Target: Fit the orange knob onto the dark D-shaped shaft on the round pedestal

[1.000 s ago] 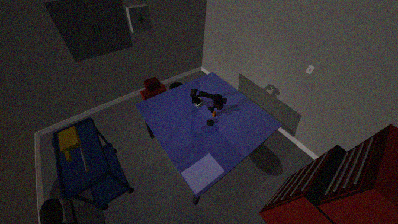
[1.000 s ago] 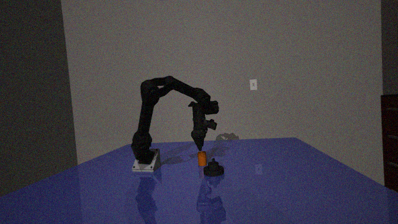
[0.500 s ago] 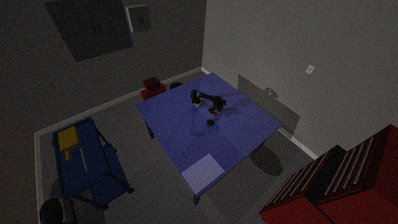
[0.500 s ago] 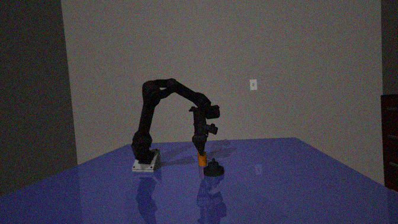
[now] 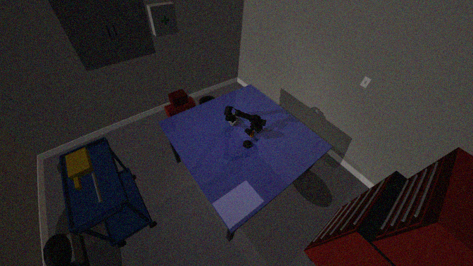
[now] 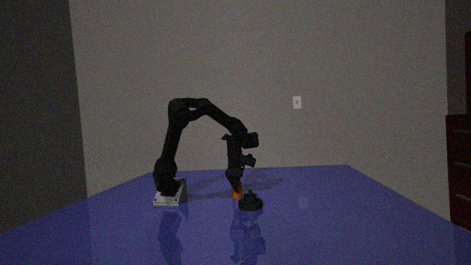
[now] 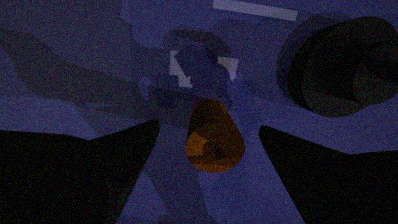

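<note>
The orange knob is right at my gripper tip. The rest, counted from my gripper tip: dark round pedestal: 8 cm ahead, 10 cm to the right.
</note>
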